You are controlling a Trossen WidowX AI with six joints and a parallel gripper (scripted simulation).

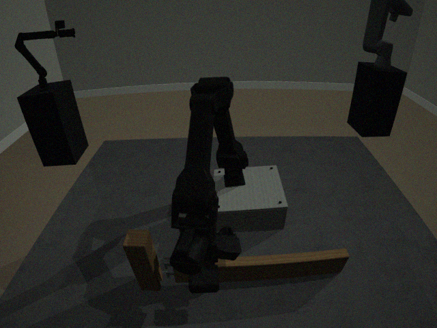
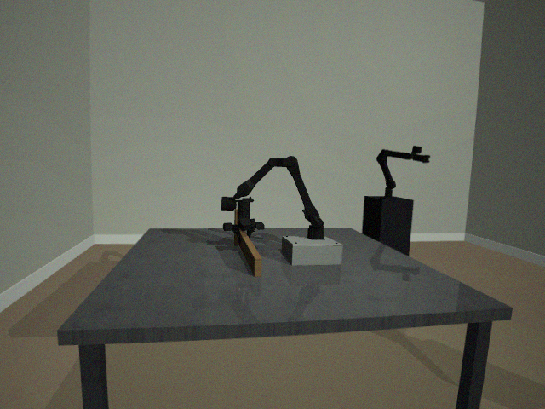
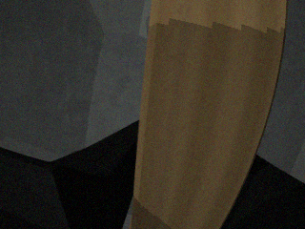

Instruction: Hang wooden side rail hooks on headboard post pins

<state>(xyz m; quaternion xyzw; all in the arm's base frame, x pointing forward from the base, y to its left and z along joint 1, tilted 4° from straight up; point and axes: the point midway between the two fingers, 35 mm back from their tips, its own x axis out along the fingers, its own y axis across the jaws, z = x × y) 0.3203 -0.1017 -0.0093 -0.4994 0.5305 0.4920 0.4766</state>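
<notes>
Now: gripper tip 140 mm to the left of the wooden headboard post and 50 mm below it.
</notes>
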